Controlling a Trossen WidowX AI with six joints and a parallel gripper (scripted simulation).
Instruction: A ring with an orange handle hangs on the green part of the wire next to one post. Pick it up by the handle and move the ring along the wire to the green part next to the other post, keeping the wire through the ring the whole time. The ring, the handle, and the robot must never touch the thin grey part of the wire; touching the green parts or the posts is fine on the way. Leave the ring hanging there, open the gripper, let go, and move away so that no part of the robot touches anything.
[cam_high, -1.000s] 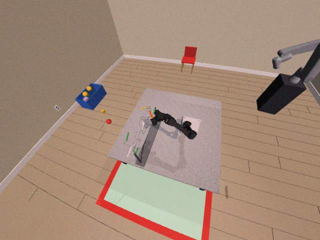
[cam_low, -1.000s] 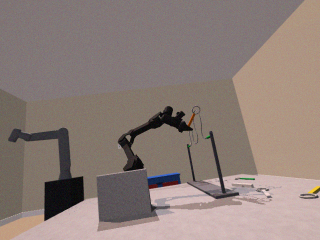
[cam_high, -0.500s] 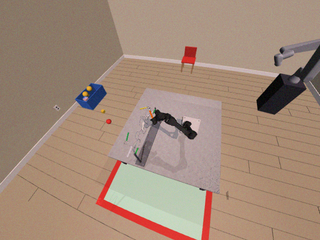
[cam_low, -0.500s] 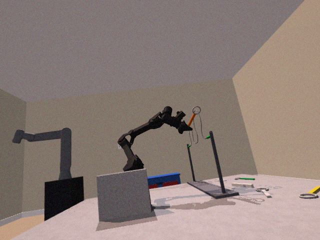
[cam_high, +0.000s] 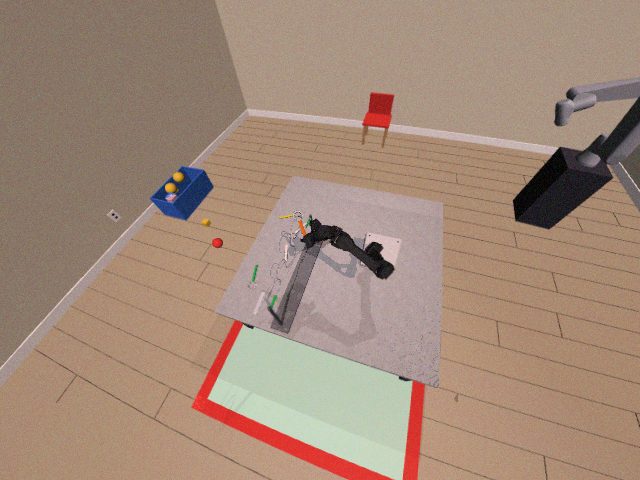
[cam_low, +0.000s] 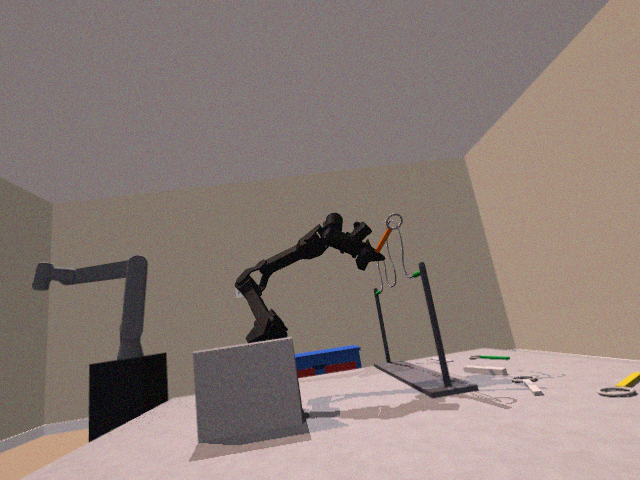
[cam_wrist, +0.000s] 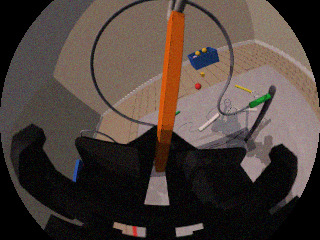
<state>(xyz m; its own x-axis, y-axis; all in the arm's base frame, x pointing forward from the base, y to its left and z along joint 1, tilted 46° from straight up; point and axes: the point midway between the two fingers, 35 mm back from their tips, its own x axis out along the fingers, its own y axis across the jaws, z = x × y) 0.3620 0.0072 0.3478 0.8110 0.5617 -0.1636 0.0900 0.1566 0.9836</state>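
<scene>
My gripper tip is 7 cm below the orange-handled ring, 5 cm to the left of it and 2 cm short of it.
</scene>
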